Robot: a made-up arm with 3 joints. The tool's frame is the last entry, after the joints. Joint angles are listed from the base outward.
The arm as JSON. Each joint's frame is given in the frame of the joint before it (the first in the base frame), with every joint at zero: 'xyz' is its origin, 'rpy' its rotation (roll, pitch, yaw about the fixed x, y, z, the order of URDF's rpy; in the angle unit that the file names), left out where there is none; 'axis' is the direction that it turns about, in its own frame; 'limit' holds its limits. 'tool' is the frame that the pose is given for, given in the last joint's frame.
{
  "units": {
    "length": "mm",
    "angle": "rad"
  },
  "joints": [
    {
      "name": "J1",
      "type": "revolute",
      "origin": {
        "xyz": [
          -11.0,
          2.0,
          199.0
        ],
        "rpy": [
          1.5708,
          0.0,
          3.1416
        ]
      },
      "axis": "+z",
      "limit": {
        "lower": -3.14,
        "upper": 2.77
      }
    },
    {
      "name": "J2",
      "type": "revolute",
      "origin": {
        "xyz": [
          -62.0,
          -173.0,
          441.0
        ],
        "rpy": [
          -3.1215,
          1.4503,
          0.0
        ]
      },
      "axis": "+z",
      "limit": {
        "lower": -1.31,
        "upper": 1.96
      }
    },
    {
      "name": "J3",
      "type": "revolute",
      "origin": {
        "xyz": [
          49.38,
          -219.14,
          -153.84
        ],
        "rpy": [
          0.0,
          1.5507,
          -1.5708
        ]
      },
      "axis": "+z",
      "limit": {
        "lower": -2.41,
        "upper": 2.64
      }
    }
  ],
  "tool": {
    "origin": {
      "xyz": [
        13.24,
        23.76,
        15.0
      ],
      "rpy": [
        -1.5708,
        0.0,
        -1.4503
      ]
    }
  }
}
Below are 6 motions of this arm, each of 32 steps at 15 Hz.
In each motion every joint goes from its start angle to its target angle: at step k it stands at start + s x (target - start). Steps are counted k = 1, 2, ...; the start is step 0. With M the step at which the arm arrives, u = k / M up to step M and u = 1 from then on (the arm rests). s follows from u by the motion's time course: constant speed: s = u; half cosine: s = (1 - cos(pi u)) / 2; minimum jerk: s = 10 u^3 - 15 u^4 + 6 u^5.
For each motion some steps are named. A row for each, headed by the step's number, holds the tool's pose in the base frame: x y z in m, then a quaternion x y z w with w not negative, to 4 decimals.
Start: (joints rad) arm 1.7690 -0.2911 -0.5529
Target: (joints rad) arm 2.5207 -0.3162 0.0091
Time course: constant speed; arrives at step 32
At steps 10, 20, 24, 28, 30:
10: 0.0985 0.4700 0.2756 0.0330 0.2480 0.8031 0.5407
20: 0.1121 0.4682 0.2450 0.1968 0.2629 0.7817 0.5301
24: 0.1152 0.4677 0.2319 0.2606 0.2688 0.7638 0.5258
28: 0.1168 0.4672 0.2187 0.3228 0.2746 0.7406 0.5214
30: 0.1170 0.4670 0.2121 0.3532 0.2775 0.7272 0.5191

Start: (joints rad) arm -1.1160 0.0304 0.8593
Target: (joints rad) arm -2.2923 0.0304 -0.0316
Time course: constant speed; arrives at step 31
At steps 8, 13, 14, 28, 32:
8: -0.0813 0.3788 0.1067 0.6444 0.6969 -0.2640 0.1714
13: -0.0625 0.3790 0.0913 0.6793 0.6928 -0.1534 0.1874
14: -0.0583 0.3792 0.0886 0.6840 0.6919 -0.1306 0.1906
28: 0.0099 0.3831 0.0715 0.6696 0.6782 0.1912 0.2348
32: 0.0255 0.3845 0.0732 0.6472 0.6749 0.2571 0.2441

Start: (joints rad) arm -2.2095 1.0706 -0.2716
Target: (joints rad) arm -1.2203 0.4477 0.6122
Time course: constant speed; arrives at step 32
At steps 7, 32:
7: 0.1309 0.2338 0.1150 0.2975 0.9258 0.1090 0.2062
32: -0.0511 0.2925 0.0948 0.4803 0.8352 -0.2332 0.1321

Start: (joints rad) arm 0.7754 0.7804 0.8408
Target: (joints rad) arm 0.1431 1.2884 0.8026
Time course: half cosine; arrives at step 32
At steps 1, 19, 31, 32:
1: -0.1336 0.2441 0.2310 -0.0185 -0.6986 0.3869 0.6016
19: -0.1656 0.2193 0.1097 -0.0812 -0.8496 0.2206 0.4722
31: -0.1481 0.2165 0.0342 -0.0847 -0.9120 0.1245 0.3814
32: -0.1479 0.2165 0.0337 -0.0847 -0.9124 0.1239 0.3808

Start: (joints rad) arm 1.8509 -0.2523 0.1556
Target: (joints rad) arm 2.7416 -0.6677 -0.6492
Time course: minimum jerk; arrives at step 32
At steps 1, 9, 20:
1: 0.0850 0.4493 0.2820 0.1794 0.0508 0.7692 0.6112
9: 0.0949 0.4648 0.2703 0.1898 0.1209 0.7845 0.5779
20: 0.1104 0.5317 0.2185 0.2336 0.3270 0.8403 0.3639

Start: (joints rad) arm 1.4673 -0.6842 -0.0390
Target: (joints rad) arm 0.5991 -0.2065 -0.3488
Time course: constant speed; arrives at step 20
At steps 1, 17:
1: 0.0271 0.5497 0.3047 -0.0673 0.0117 0.8942 0.4424
17: -0.0516 0.4633 0.3261 -0.4234 -0.1473 0.6760 0.5849

